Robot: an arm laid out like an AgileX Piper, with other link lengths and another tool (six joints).
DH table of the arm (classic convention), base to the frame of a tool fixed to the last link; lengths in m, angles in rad. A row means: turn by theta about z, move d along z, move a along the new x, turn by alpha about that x. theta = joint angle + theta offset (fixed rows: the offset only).
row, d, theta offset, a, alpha
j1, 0.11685, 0, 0, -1.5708
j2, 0, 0.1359, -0.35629, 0
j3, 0, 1.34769, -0.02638, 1.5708
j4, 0.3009, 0, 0, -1.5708
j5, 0, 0, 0, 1.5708
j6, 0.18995, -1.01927, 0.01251, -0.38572
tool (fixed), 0.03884, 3.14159, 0, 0
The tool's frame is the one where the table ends.
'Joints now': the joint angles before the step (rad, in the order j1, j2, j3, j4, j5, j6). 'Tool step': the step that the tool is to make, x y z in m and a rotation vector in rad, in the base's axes. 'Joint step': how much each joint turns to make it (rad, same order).
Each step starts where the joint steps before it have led.
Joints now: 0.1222, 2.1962, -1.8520, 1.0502, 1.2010, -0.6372
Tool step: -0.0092, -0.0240, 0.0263, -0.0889, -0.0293, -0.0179
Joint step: -0.0173, -0.0775, -0.0002, -0.1122, 0.0148, 0.0644
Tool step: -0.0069, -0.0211, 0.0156, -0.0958, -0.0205, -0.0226
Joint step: -0.0081, -0.0546, -0.0078, -0.1154, 0.0107, 0.0618
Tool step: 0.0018, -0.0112, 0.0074, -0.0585, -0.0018, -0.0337
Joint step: 0.0000, -0.0126, -0.0320, -0.0769, 0.0067, 0.0656
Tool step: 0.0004, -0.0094, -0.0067, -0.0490, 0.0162, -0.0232
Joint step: 0.0000, 0.0001, -0.0024, -0.0578, 0.0001, 0.0373
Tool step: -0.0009, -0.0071, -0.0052, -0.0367, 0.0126, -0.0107
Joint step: -0.0001, -0.0001, 0.0000, -0.0415, 0.0047, 0.0214
